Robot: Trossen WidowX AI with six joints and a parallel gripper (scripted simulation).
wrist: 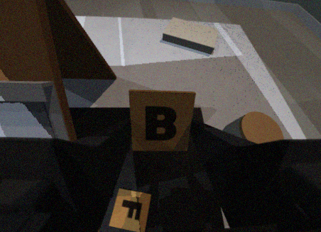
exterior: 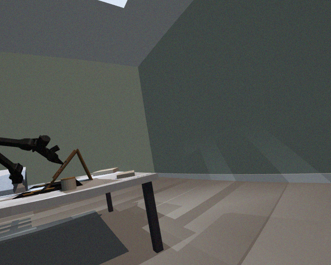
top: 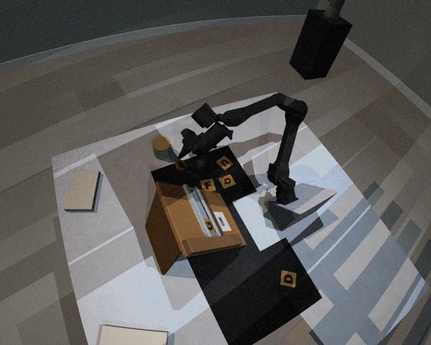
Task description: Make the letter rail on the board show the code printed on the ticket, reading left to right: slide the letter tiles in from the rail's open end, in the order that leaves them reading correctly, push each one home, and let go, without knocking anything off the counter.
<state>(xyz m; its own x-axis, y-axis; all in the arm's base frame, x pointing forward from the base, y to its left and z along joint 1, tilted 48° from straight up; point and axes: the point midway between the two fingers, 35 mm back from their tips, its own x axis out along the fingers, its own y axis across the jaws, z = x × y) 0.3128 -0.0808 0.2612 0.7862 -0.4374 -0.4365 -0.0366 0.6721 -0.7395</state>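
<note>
Now: the g tile 10 mm behind my gripper tip and 250 mm to the left of it. Round my gripper tip: short cylinder (30 mm ahead, 190 mm to the right, 120 mm below); then b tile (right at my gripper tip); then f tile (100 mm behind, 40 mm to the left, 150 mm below).
</note>
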